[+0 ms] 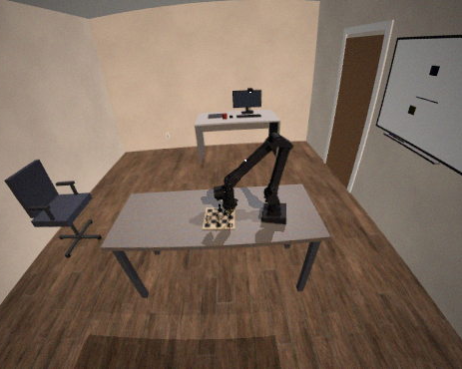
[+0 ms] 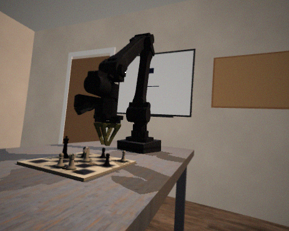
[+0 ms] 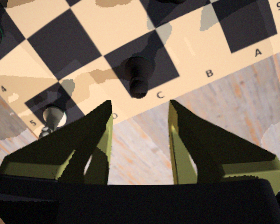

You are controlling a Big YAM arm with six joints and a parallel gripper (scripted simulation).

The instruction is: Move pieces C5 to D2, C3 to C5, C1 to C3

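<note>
The white rook lies 150 mm ahead of my hand, 50 mm to the left of it and 30 mm below it. The rest, counted from my hand: tall black piece (90 mm ahead, 70 mm to the right, 20 mm below); chessboard (80 mm ahead, 50 mm below).
</note>
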